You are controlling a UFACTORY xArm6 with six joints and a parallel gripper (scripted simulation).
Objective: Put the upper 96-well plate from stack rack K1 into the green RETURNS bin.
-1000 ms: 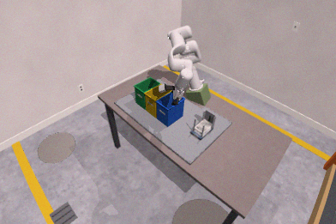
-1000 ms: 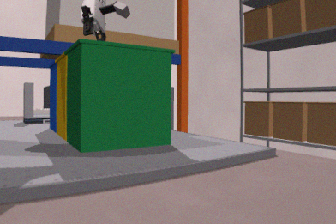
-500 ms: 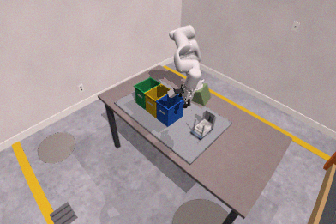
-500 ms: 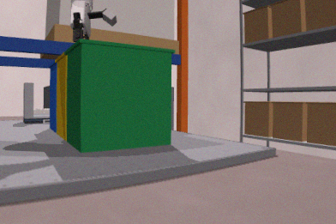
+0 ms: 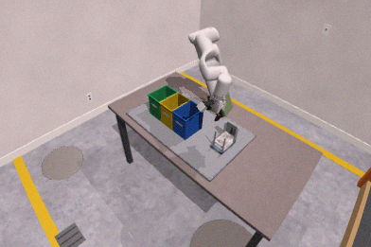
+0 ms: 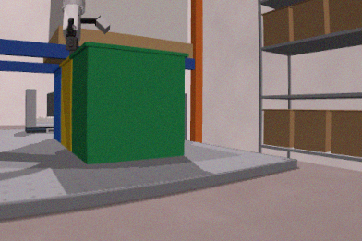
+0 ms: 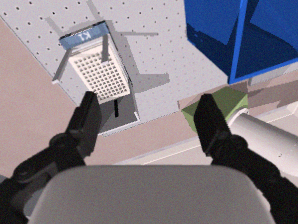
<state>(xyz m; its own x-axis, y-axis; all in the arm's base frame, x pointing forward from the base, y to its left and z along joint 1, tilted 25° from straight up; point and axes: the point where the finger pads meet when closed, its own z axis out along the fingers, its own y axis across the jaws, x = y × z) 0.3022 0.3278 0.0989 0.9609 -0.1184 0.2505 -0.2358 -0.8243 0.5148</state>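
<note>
My hand is 22 cm above the white 96-well plate, 7 cm to the right of it and 7 cm past it. Round my hand: green bin 45 cm to the right, 17 cm below, 5 cm ahead; blue bin 19 cm to the right, 17 cm below, 3 cm ahead; yellow bin 32 cm to the right, 17 cm below, 4 cm ahead.
</note>
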